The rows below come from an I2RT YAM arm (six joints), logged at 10 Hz.
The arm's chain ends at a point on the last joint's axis. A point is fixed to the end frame.
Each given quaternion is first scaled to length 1.
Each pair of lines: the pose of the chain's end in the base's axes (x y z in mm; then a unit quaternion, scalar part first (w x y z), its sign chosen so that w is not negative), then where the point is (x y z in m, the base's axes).
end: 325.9 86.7 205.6 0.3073 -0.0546 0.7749 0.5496
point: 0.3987 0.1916 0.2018
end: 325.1 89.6 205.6 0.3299 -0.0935 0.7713 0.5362
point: 0.3952 0.1964 0.2035
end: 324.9 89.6 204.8 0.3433 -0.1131 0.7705 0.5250
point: 0.3942 0.1969 0.2029
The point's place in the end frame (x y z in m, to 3 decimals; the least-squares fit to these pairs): -0.030 0.007 0.124
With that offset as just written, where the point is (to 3 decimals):
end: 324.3 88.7 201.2 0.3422 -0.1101 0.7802 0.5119
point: 0.395 0.195 0.196
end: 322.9 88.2 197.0 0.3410 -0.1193 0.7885 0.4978
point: 0.393 0.194 0.188
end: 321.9 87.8 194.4 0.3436 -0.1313 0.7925 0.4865
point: 0.392 0.194 0.183
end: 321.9 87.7 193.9 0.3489 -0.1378 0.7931 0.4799
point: 0.392 0.194 0.182
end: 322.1 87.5 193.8 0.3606 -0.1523 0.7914 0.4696
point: 0.392 0.194 0.183
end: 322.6 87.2 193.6 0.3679 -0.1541 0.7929 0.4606
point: 0.394 0.193 0.182
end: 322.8 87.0 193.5 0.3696 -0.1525 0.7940 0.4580
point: 0.395 0.192 0.181
